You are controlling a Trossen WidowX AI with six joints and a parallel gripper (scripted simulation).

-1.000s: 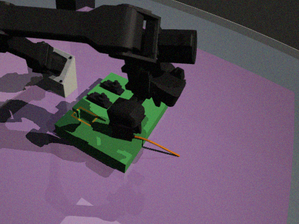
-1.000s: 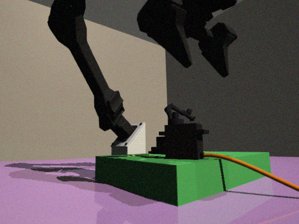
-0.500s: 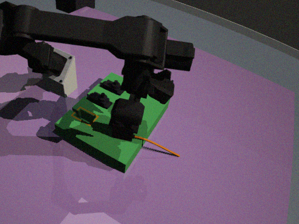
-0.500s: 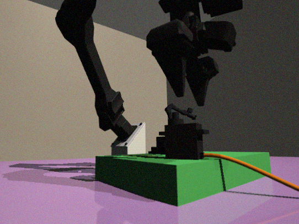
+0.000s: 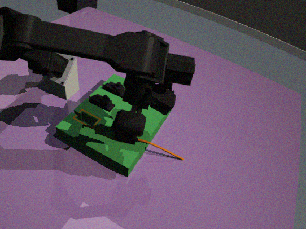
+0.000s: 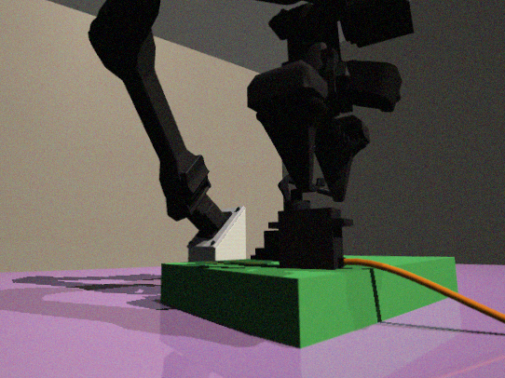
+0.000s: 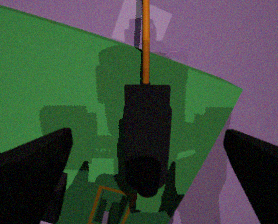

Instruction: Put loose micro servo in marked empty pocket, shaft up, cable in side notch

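Now: the green deck 4 cm behind my gripper tip, 7 cm to the left of it and 9 cm below it.
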